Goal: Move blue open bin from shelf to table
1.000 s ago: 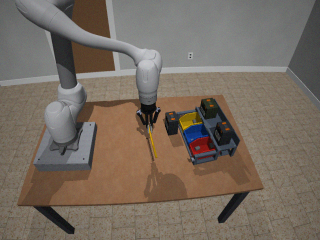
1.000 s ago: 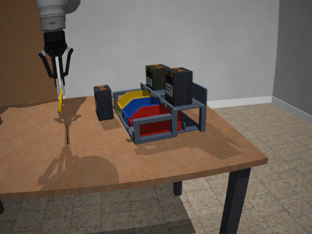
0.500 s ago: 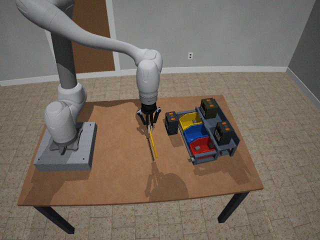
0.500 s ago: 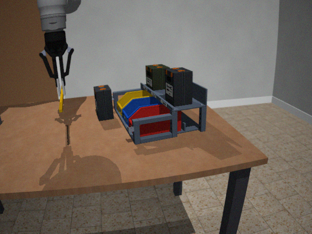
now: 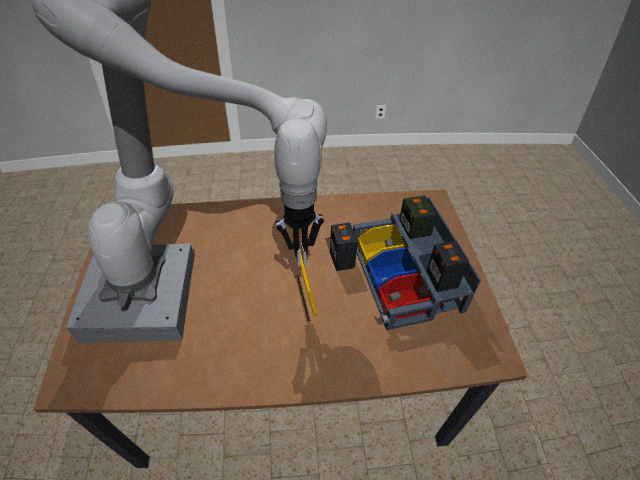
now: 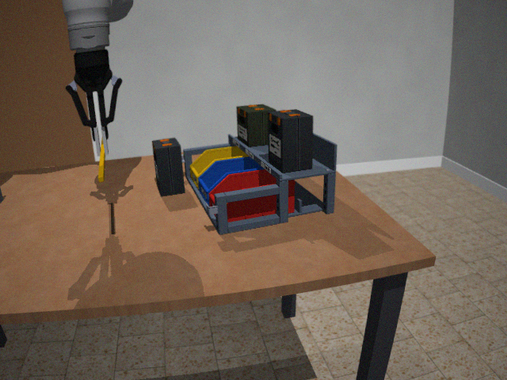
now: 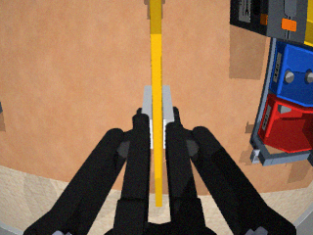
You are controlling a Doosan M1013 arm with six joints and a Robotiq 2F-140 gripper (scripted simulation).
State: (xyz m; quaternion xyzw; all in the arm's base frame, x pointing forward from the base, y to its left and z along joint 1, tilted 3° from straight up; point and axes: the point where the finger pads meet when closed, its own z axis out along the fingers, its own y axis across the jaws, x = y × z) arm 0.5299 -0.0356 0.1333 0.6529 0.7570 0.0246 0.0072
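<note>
The yellow strip is 3 cm below my hand. The rest, counted from my hand: yellow bin: 29 cm ahead, 16 cm to the left, 14 cm below; blue open bin: 31 cm ahead, 5 cm to the left, 14 cm below; black box: 14 cm ahead, 13 cm to the left, 12 cm below.
</note>
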